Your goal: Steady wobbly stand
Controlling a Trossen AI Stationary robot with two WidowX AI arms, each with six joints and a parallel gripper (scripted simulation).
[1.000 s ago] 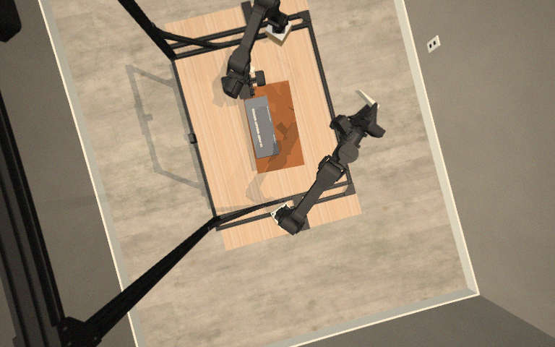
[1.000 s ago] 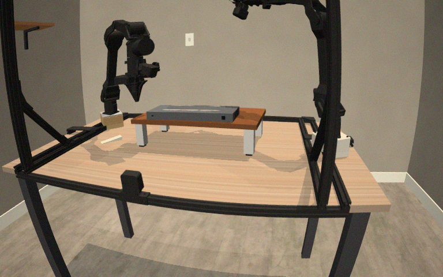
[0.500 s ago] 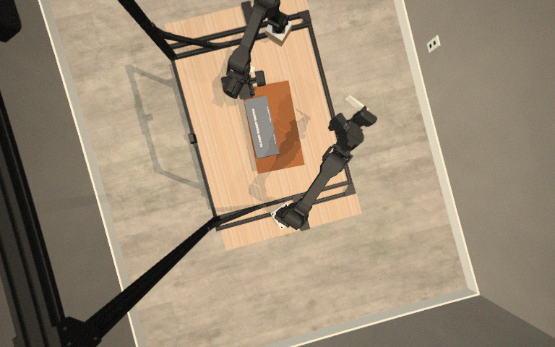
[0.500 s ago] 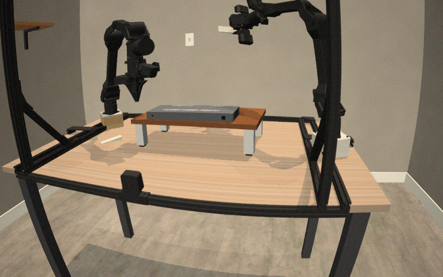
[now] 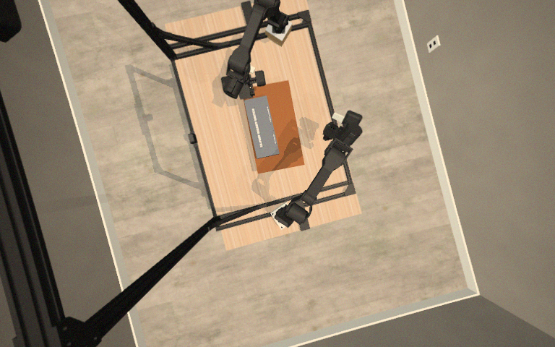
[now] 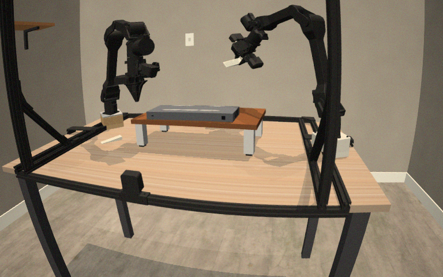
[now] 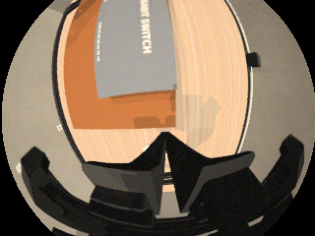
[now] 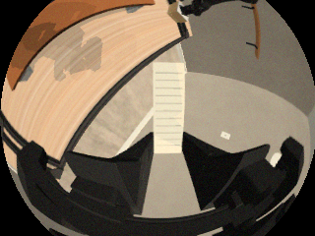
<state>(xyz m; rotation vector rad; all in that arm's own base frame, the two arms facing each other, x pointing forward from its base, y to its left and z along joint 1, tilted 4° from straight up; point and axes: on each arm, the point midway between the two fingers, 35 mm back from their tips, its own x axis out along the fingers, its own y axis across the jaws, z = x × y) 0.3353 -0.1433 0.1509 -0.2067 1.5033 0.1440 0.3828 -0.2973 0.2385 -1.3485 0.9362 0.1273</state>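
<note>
My right hand is 3 cm to the right of the pale wedge, 2 cm above it and 1 cm past it. From my right hand the other things lie so: grey network switch: 37 cm behind, 17 cm below, 3 cm to the left; stand: 31 cm behind, 24 cm below, 4 cm to the left.
</note>
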